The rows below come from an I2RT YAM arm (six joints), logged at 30 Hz.
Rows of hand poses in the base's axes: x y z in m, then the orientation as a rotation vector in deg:
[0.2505 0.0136 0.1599 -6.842 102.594 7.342]
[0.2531 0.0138 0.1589 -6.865 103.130 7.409]
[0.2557 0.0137 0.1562 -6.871 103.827 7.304]
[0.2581 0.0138 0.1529 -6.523 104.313 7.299]
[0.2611 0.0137 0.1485 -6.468 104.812 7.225]
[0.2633 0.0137 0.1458 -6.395 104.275 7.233]
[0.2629 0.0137 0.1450 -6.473 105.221 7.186]
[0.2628 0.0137 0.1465 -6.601 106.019 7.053]
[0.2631 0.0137 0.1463 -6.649 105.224 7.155]
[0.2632 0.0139 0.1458 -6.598 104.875 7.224]
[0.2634 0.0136 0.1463 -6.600 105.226 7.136]
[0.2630 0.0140 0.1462 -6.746 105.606 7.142]
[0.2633 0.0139 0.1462 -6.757 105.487 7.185]
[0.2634 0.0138 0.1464 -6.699 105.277 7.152]
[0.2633 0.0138 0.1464 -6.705 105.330 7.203]
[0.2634 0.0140 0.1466 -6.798 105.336 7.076]
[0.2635 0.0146 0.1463 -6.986 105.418 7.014]
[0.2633 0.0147 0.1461 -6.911 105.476 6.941]
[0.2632 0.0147 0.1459 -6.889 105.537 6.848]
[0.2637 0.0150 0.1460 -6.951 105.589 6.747]
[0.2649 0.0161 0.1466 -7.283 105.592 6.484]
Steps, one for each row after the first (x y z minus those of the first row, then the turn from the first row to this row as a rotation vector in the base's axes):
[0.0026 0.0002 -0.0010 -0.009 0.538 0.045]
[0.0052 0.0001 -0.0037 -0.138 1.224 -0.016]
[0.0076 0.0002 -0.0070 0.008 1.714 -0.261]
[0.0106 0.0001 -0.0114 -0.051 2.207 -0.343]
[0.0128 0.0001 -0.0141 0.036 1.674 -0.383]
[0.0124 0.0001 -0.0149 -0.113 2.611 -0.365]
[0.0123 0.0001 -0.0134 -0.334 3.393 -0.359]
[0.0126 0.0001 -0.0136 -0.229 2.608 -0.263]
[0.0127 0.0003 -0.0141 -0.127 2.267 -0.257]
[0.0129 0.0000 -0.0136 -0.215 2.609 -0.307]
[0.0125 0.0004 -0.0137 -0.320 2.985 -0.209]
[0.0128 0.0003 -0.0137 -0.287 2.870 -0.177]
[0.0129 0.0002 -0.0135 -0.262 2.660 -0.232]
[0.0128 0.0002 -0.0135 -0.235 2.716 -0.201]
[0.0129 0.0004 -0.0133 -0.371 2.711 -0.206]
[0.0130 0.0010 -0.0136 -0.520 2.784 -0.114]
[0.0128 0.0011 -0.0138 -0.533 2.838 -0.204]
[0.0127 0.0011 -0.0140 -0.589 2.892 -0.270]
[0.0132 0.0014 -0.0139 -0.694 2.935 -0.283]
[0.0144 0.0025 -0.0133 -1.049 2.913 -0.201]

